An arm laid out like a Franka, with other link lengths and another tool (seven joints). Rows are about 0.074 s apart.
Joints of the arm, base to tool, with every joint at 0 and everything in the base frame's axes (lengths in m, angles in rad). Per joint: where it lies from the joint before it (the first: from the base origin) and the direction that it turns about. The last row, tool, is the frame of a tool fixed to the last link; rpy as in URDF.
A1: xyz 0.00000 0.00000 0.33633 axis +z
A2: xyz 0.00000 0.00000 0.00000 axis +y
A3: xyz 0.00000 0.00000 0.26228 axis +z
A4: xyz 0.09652 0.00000 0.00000 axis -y
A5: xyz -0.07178 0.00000 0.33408 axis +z
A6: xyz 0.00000 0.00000 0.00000 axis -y
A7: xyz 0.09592 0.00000 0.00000 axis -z
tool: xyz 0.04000 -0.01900 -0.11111 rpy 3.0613 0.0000 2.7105
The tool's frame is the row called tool.
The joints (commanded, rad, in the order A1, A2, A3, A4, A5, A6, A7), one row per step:
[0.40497 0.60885 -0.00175 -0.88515 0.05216 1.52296 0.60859]
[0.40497 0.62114 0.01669 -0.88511 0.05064 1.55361 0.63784]
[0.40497 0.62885 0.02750 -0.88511 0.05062 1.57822 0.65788]
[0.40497 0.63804 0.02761 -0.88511 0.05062 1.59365 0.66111]
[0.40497 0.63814 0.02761 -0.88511 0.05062 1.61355 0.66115]
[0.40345 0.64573 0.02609 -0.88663 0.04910 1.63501 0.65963]
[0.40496 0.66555 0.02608 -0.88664 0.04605 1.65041 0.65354]
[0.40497 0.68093 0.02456 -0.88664 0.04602 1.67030 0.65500]
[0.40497 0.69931 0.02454 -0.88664 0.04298 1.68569 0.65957]
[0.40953 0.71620 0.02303 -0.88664 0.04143 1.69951 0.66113]
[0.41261 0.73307 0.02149 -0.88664 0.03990 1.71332 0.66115]
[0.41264 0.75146 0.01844 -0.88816 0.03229 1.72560 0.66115]
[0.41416 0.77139 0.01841 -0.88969 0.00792 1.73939 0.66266]
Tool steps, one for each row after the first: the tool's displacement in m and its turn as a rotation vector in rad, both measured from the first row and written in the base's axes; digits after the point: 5 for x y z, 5 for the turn. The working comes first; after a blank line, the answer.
Tool pose at each row, in the base's axes (x y z in m, rotation vector in rad; the steps are taken from these numbers as rounded here):
[0.63613 0.23662 0.48402 0.97315 2.96605 0.20908]
[0.63711 0.24543 0.47905 0.99361 2.95004 0.23798]
[0.63816 0.25082 0.47657 1.00894 2.93504 0.26249]
[0.64071 0.25180 0.47214 1.01303 2.92844 0.26903]
[0.64263 0.25250 0.47454 1.00825 2.91297 0.28883]
[0.64632 0.25188 0.47138 1.00708 2.90093 0.29822]
[0.65003 0.25429 0.45966 0.99823 2.90618 0.29071]
[0.65379 0.25497 0.45144 1.00207 2.90038 0.29421]
[0.65708 0.25584 0.44054 1.01024 2.89851 0.28802]
[0.65901 0.25912 0.43042 1.00909 2.90050 0.28246]
[0.66120 0.26142 0.42027 1.00770 2.90235 0.27675]
[0.66442 0.26044 0.40833 1.01065 2.90183 0.25796]
[0.66740 0.26040 0.39598 1.00356 2.89577 0.22248]

[0.00098 0.00881 -0.00497 0.01626 -0.01123 -0.01594]
[0.00203 0.01420 -0.00745 0.02968 -0.02240 -0.02868]
[0.00458 0.01518 -0.01188 0.03268 -0.02766 -0.03280]
[0.00650 0.01588 -0.00948 0.04118 -0.04549 -0.03399]
[0.01019 0.01526 -0.01264 0.04429 -0.05775 -0.03649]
[0.01390 0.01767 -0.02436 0.03981 -0.05532 -0.02992]
[0.01766 0.01835 -0.03258 0.04109 -0.05957 -0.03373]
[0.02095 0.01922 -0.04348 0.03750 -0.05766 -0.03914]
[0.02288 0.02250 -0.05360 0.03427 -0.05565 -0.03797]
[0.02507 0.02480 -0.06375 0.03090 -0.05382 -0.03671]
[0.02829 0.02382 -0.07569 0.01905 -0.05100 -0.03880]
[0.03127 0.02378 -0.08804 -0.00584 -0.05437 -0.03664]

